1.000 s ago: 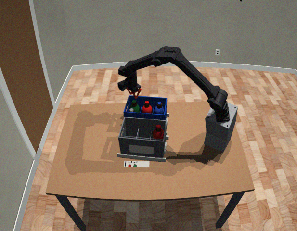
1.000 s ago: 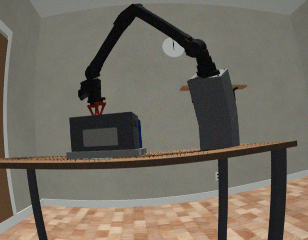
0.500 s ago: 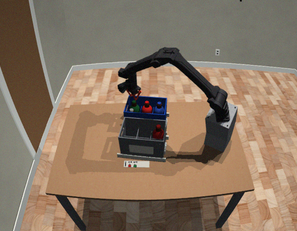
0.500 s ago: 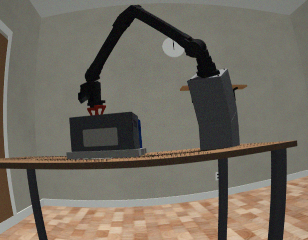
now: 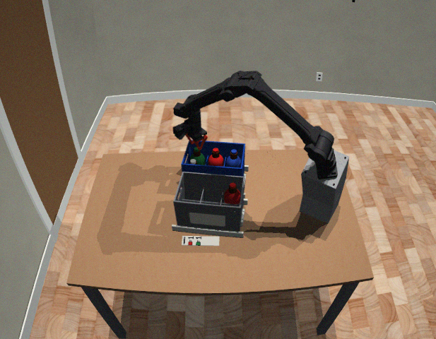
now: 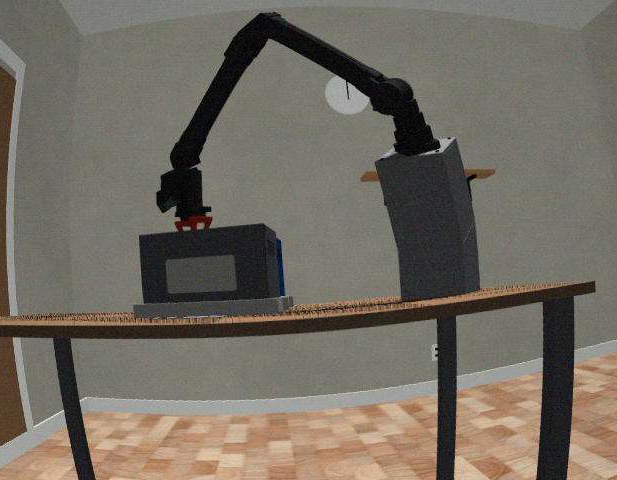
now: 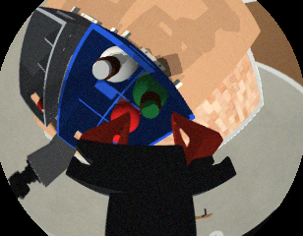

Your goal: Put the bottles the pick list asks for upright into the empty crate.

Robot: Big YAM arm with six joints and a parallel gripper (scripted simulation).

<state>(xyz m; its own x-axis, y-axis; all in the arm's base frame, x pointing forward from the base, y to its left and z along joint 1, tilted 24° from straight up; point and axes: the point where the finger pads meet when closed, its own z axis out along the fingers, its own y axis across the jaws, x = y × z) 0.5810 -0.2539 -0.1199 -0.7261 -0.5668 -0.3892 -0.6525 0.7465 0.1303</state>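
Right now the green-labelled bottle is 9 cm below my hand. The rest, counted from my hand: blue-labelled bottle: 18 cm behind, 9 cm below, 1 cm to the left; then red-labelled bottle: 24 cm to the left, 18 cm behind, 9 cm below; then grey crate: 28 cm to the left, 10 cm below, 9 cm behind.
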